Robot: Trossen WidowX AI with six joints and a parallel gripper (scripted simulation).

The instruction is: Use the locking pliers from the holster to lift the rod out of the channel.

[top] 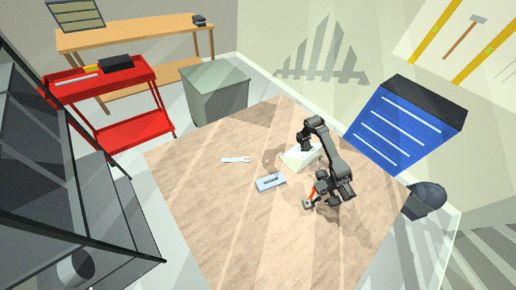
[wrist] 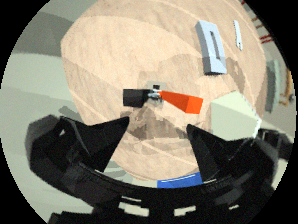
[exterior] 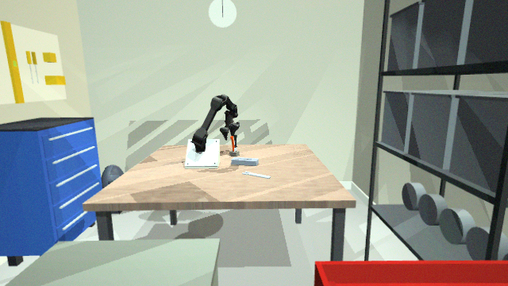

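Right now the grey holster is 40 mm ahead of my gripper tip, 10 mm to the right of it and 120 mm below it. Round my gripper tip: flat silver wrench: 140 mm ahead, 500 mm to the right, 120 mm below; then light blue channel block: 110 mm ahead, 250 mm to the right, 110 mm below.
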